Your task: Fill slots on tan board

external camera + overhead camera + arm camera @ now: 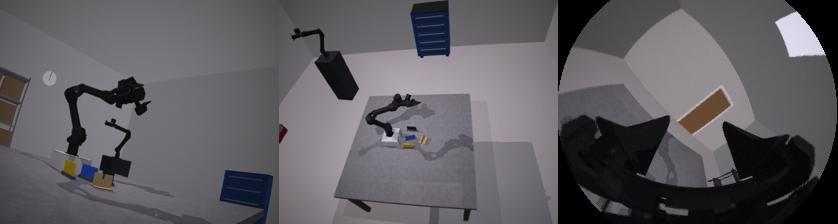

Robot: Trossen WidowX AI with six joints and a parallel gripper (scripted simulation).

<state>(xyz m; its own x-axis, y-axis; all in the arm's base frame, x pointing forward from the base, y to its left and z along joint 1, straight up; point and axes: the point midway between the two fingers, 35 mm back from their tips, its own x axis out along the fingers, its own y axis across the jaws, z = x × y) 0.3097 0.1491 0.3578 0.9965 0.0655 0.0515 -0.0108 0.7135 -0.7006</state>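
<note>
Now: the blue board 420 mm below my gripper tip, 140 mm behind it and 120 mm to the right of it. The rest, counted from my gripper tip: black board 420 mm below, 150 mm behind, 10 mm to the right; yellow board 420 mm below, 220 mm to the right, 130 mm behind; tan board 430 mm below, 120 mm to the right.
</note>
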